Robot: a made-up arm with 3 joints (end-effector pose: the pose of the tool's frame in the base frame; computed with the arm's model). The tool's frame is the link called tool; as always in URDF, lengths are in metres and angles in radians.
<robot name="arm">
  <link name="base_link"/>
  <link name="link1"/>
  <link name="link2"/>
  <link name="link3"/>
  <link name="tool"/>
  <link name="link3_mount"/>
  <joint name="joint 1" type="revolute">
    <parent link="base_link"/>
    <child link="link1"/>
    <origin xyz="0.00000 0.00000 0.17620" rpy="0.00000 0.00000 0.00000"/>
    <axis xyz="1 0 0"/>
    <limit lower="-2.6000" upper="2.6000" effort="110" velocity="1.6"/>
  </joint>
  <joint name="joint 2" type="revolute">
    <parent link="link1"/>
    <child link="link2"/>
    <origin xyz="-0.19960 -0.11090 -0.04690" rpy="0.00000 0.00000 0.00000"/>
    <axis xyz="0 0 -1"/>
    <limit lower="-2.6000" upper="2.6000" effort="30" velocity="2.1"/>
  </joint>
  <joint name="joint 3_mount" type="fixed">
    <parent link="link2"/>
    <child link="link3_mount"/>
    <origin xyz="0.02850 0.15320 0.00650" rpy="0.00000 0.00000 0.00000"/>
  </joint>
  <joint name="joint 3" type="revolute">
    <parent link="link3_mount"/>
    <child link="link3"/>
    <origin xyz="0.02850 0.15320 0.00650" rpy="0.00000 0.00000 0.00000"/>
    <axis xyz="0 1 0"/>
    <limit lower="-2.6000" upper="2.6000" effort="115" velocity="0.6"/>
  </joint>
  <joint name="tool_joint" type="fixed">
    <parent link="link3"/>
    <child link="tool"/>
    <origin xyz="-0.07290 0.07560 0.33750" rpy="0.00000 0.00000 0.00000"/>
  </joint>
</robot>
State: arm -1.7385 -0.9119 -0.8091
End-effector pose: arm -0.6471 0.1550 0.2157 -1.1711 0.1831 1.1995
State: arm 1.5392 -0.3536 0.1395
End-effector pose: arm -0.3021 -0.3021 0.4443 1.4946 -0.1613 0.3850
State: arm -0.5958 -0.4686 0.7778
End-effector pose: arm -0.1563 0.4253 0.1992 -0.7378 0.8803 0.2057
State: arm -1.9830 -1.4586 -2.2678
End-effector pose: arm -0.5966 -0.1918 0.5025 0.1494 -0.3008 1.6171
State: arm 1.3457 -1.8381 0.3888
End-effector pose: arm -0.5991 -0.3203 0.1485 0.5909 -0.9294 1.6093
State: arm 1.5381 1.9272 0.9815
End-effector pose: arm 0.0547 -0.2312 -0.3391 1.8649 2.0694 -0.9901
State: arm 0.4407 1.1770 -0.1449
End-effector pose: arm 0.1287 -0.0379 0.4784 0.3028 0.1327 -1.1792
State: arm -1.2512 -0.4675 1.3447
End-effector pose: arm -0.0418 0.2317 -0.1649 -1.3417 1.4243 -0.4958
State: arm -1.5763 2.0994 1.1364
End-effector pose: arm -0.0374 0.1775 0.7659 0.0724 -0.7554 -1.6176
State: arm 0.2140 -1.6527 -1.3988
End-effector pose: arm -0.5568 -0.4092 0.0382 1.2922 -1.2128 1.2599
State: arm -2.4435 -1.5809 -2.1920
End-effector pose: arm -0.5798 0.0358 0.5843 -0.1914 0.2031 1.5549
